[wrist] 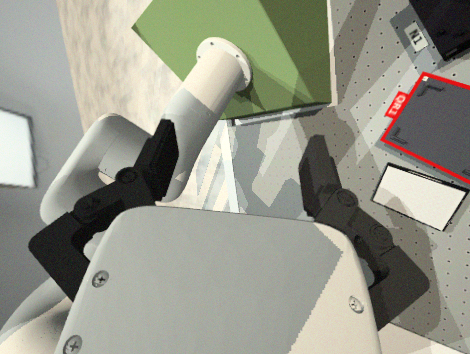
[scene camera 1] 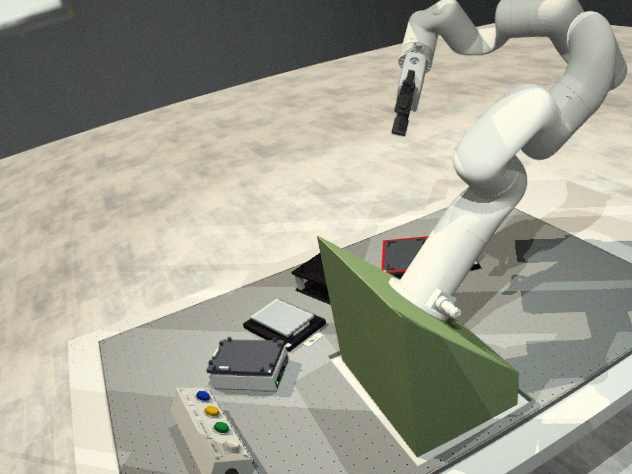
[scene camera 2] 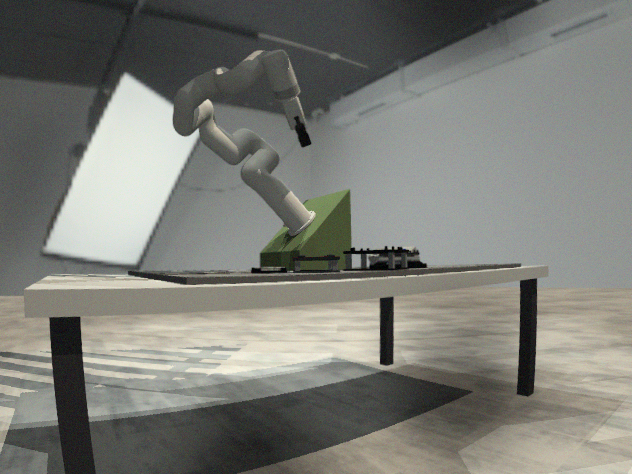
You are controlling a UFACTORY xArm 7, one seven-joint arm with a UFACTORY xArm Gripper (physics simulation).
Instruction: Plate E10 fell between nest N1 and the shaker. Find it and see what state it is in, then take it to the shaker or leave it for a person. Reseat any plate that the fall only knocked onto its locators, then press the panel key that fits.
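Places are measured from the arm's base along level axes (x ahead, y left, z up), in centimetres.
Pixels of known places: gripper, fingertip midpoint: (wrist: pixel 240 143) (scene camera 1: pixel 399 124) (scene camera 2: pixel 303 138); arm's base at its link origin: (wrist: pixel 225 65) (scene camera 1: pixel 417 301) (scene camera 2: pixel 302 224).
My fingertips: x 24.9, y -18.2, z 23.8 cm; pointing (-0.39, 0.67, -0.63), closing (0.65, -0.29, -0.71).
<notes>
Ahead of a thing's pixels: the offset from my fingertips to its top centre. "spot": to the spot under its first point.
My gripper (scene camera 1: pixel 400 126) (scene camera 2: pixel 304 139) (wrist: pixel 240 143) is open and empty, high above the table. A pale plate {dx +8.5, dy +33.0, dz -37.7 cm} (scene camera 1: pixel 282 315) lies on a black base beyond the shaker {spot: dx -2.9, dy +46.0, dz -35.3 cm} (scene camera 1: pixel 247 356), in scene camera 1. The shaker is a grey box with a dark top, corner locators and a green light; no plate shows on it. The black nest N1 {dx +14.0, dy +15.8, dz -34.0 cm} (scene camera 1: pixel 311 275) (wrist: pixel 447 22) is partly hidden by the green wedge in scene camera 1 and cut off in the wrist view. The key panel {dx -17.0, dy +60.4, dz -32.4 cm} (scene camera 1: pixel 191 419) has blue, yellow, green and white keys. I cannot tell which plate is E10.
The green wedge (scene camera 1: pixel 372 346) (scene camera 2: pixel 329 232) (wrist: pixel 200 25) carries the arm's base. A dark, red-edged tray {dx +8.4, dy -3.2, dz -36.2 cm} (scene camera 1: pixel 403 255) (wrist: pixel 440 127) labelled QR1 stands beside N1. A white rectangle with a black rim {spot: dx +2.9, dy -14.4, dz -39.3 cm} (wrist: pixel 420 196) lies near QR1. My arm covers part of QR1 in scene camera 1.
</notes>
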